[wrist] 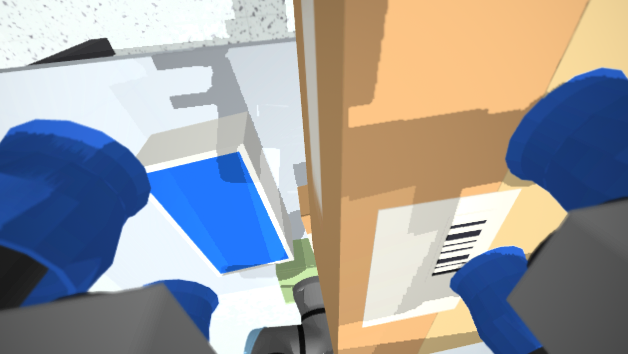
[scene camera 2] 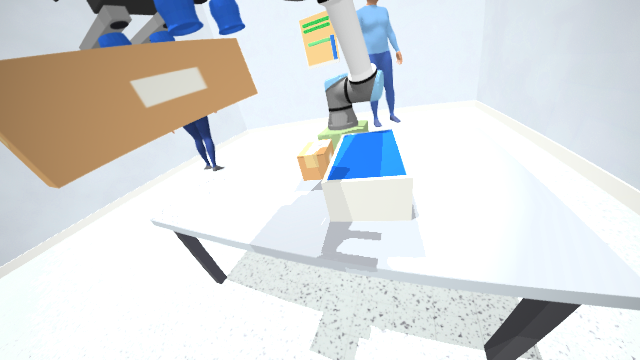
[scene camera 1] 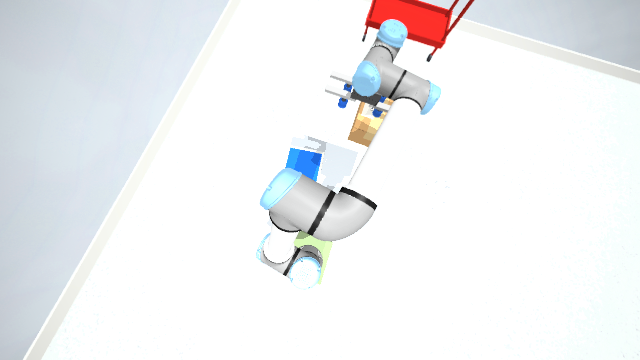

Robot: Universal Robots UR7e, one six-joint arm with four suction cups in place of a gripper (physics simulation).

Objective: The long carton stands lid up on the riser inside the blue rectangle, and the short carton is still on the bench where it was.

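Seen in the pictures: end effector, tool point: [wrist: 325,223] [scene camera 2: 179,50] [scene camera 1: 360,103]; arm's base, origin of the base link: [wrist: 316,287] [scene camera 2: 343,125].
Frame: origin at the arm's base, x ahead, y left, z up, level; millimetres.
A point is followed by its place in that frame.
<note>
The long brown carton [scene camera 1: 363,134] @(x 567, y -73, z 310 mm) [scene camera 2: 100,110] @(x 810, y -44, z 262 mm) [wrist: 360,165] @(x 730, y -44, z 324 mm) hangs in the air from my suction gripper [scene camera 1: 361,99] @(x 696, y -33, z 314 mm) [scene camera 2: 172,27], apart from the riser. Some blue cups sit on its taped top face; the left cups in the wrist view are off it. A pale label shows on its side. The riser [scene camera 2: 370,200] @(x 556, y 170, z -38 mm) [wrist: 197,134] @(x 557, y 154, z -54 mm) is a white box on the bench [scene camera 2: 475,225] @(x 561, y 396, z -103 mm); its blue top [scene camera 1: 304,162] @(x 477, y 152, z 17 mm) [scene camera 2: 367,155] @(x 423, y 157, z 17 mm) [wrist: 215,210] @(x 427, y 158, z 17 mm) is uncovered. The short carton [scene camera 2: 314,165] @(x 344, y -45, z -42 mm) stands on the bench beside the riser's far end; the arm hides it in scene camera 1.
My arm's base stands on a green pedestal [scene camera 1: 326,255] @(x 48, y -85, z 2 mm) [scene camera 2: 345,132] @(x 114, y 33, z -1 mm) [wrist: 295,260] @(x 124, y 45, z -31 mm) past the riser. A red cart [scene camera 1: 410,20] is at the top of scene camera 1. A person in light blue [scene camera 2: 377,30] stands at the back; another person's legs [scene camera 2: 202,140] show below the long carton.
</note>
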